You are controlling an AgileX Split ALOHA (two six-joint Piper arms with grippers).
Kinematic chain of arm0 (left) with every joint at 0, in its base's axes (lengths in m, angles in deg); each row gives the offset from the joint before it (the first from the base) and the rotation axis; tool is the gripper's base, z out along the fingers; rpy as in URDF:
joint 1: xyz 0 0 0.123 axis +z
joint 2: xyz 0 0 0 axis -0.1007 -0.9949 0
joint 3: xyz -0.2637 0.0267 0.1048 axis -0.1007 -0.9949 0
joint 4: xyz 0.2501 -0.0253 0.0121 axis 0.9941 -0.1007 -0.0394
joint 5: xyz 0 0 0 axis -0.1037 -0.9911 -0.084
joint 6: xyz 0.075 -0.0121 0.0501 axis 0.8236 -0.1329 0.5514
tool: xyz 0 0 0 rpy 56.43 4.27 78.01
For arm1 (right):
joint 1: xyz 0 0 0.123 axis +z
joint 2: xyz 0 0 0 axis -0.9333 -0.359 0
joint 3: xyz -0.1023 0.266 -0.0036 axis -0.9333 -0.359 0
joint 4: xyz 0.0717 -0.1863 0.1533 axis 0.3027 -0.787 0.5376
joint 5: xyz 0 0 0 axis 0.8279 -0.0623 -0.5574
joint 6: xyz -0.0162 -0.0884 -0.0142 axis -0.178 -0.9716 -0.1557
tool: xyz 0 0 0 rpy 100.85 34.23 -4.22
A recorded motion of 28 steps. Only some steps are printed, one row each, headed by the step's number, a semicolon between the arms.
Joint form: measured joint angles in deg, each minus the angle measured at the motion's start. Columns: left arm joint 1, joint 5, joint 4, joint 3, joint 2, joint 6; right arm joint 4, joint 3, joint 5, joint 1, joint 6, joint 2.
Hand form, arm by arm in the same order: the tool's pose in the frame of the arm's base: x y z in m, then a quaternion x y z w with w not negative. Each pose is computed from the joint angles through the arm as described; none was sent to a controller.
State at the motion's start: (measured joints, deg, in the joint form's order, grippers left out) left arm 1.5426 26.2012 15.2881 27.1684 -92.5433 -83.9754; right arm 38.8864 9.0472 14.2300 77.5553 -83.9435 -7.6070
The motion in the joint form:
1: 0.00 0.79 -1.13 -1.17 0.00 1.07; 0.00 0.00 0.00 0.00 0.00 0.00
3: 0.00 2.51 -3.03 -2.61 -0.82 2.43; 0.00 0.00 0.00 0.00 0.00 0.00
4: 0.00 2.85 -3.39 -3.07 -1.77 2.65; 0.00 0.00 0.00 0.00 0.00 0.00
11: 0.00 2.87 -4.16 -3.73 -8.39 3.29; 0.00 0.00 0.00 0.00 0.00 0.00
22: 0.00 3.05 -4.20 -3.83 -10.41 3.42; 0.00 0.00 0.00 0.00 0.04 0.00
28: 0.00 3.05 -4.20 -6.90 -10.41 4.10; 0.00 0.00 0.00 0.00 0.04 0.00
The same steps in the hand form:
1: 0.3112 -0.0494 0.1462 0.15687 0.73211 -0.10477 0.65455; -0.0090 -0.0049 0.2680 -0.02031 0.87179 0.03935 0.48787
3: 0.3067 -0.0469 0.1399 0.14840 0.73551 -0.09586 0.65408; -0.0090 -0.0049 0.2680 -0.02031 0.87179 0.03935 0.48787
4: 0.3052 -0.0464 0.1339 0.14619 0.74175 -0.09506 0.64761; -0.0090 -0.0049 0.2680 -0.02031 0.87179 0.03935 0.48787
11: 0.3017 -0.0450 0.0966 0.14137 0.78168 -0.09431 0.60008; -0.0090 -0.0049 0.2680 -0.02031 0.87179 0.03935 0.48787
22: 0.3002 -0.0449 0.0860 0.14090 0.79171 -0.09526 0.58675; -0.0090 -0.0049 0.2680 -0.02000 0.87180 0.03952 0.48786
28: 0.2855 -0.0438 0.0788 0.14425 0.80644 -0.09407 0.56568; -0.0090 -0.0049 0.2680 -0.02000 0.87180 0.03952 0.48786

